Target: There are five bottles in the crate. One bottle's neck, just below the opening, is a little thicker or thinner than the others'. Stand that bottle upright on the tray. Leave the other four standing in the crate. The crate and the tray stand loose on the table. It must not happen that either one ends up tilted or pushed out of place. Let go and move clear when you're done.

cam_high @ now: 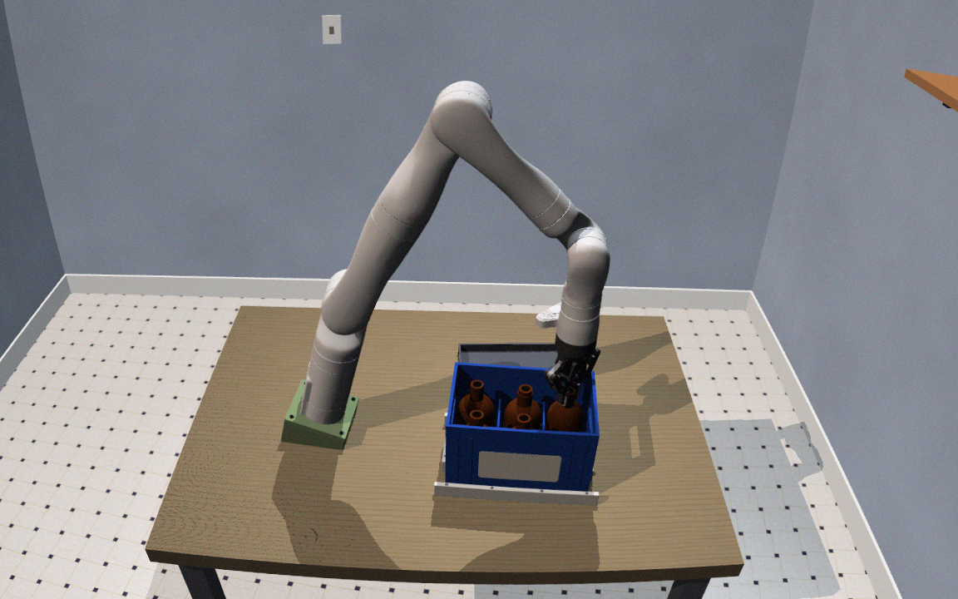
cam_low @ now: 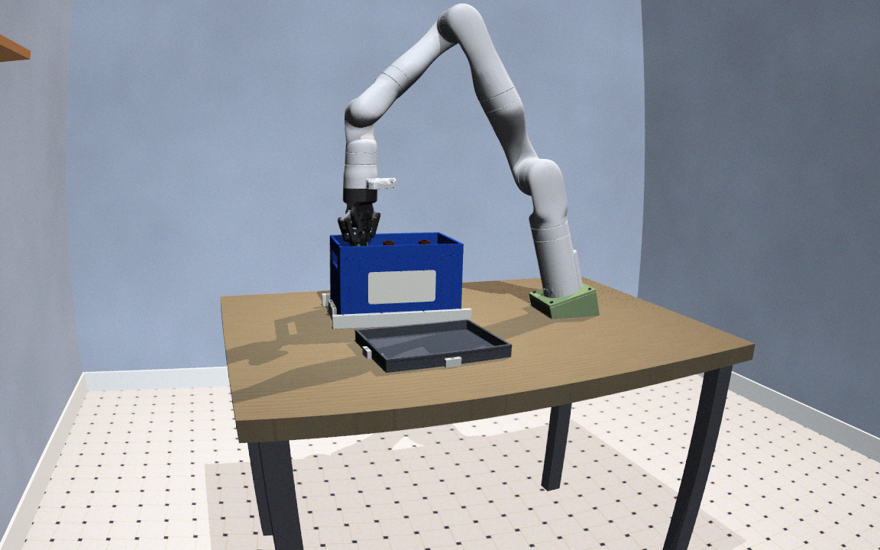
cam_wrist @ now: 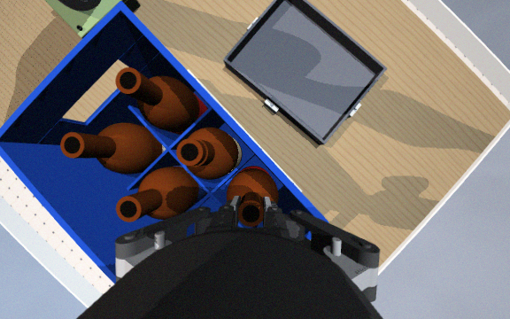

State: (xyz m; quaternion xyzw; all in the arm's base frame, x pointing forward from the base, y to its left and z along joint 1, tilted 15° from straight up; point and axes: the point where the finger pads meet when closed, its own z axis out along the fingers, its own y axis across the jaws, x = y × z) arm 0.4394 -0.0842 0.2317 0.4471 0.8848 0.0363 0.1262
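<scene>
Right now my hand is 90 mm past the blue crate, 70 mm above it and 30 mm to the left of it. From my hand the other things lie so: dark grey tray (240 mm to the left, 140 mm below, 60 mm behind).
</scene>
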